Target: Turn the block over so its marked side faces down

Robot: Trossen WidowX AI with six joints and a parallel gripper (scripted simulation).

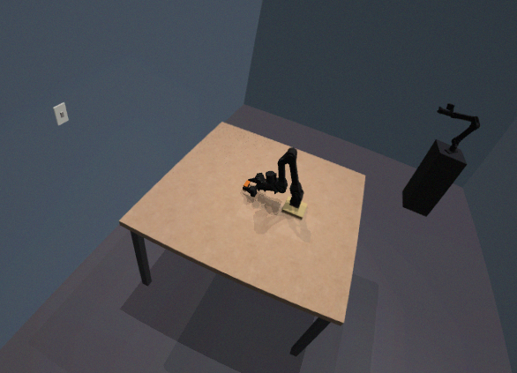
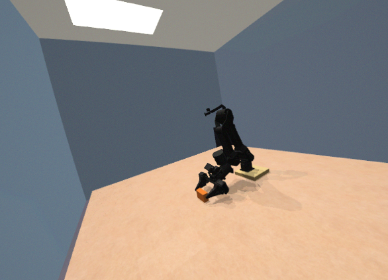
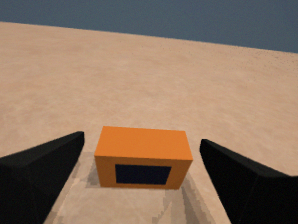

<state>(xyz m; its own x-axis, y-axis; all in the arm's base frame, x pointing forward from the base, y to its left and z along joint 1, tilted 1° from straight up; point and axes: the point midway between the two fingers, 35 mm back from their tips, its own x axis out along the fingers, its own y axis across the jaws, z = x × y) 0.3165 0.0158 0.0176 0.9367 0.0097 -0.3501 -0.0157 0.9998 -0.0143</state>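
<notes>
Right now my gripper tip is 20 mm past the orange block and 10 mm above it.
</notes>
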